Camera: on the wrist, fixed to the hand. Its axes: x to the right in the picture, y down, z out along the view.
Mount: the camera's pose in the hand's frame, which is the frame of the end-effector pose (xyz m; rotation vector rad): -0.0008 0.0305 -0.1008 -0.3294 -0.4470 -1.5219
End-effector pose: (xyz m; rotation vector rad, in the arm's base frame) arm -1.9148 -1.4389 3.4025 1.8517 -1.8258 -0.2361
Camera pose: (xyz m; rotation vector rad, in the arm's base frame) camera -1.8939 -1.4124 3.5023 2.6057 -0.1166 -1.4136
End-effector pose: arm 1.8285 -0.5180 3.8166 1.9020 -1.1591 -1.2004
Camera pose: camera 1.9094 -0.5270 3.8834 -1.9620 -0.5767 2.1638
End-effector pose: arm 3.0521 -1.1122 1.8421 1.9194 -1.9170 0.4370
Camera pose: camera 3.0271 -1.0626 1.9316 2.6209 -0.1887 -0.7339
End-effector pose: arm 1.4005 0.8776 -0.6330 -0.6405 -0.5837 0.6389
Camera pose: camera 1.4560 0.8605 -0.7208 -0.1935 -1.3720 -0.7899
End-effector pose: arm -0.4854 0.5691 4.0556 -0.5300 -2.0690 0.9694
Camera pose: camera -0.4040 0.6338 4.0726 1.1195 -2.1829 -0.2068
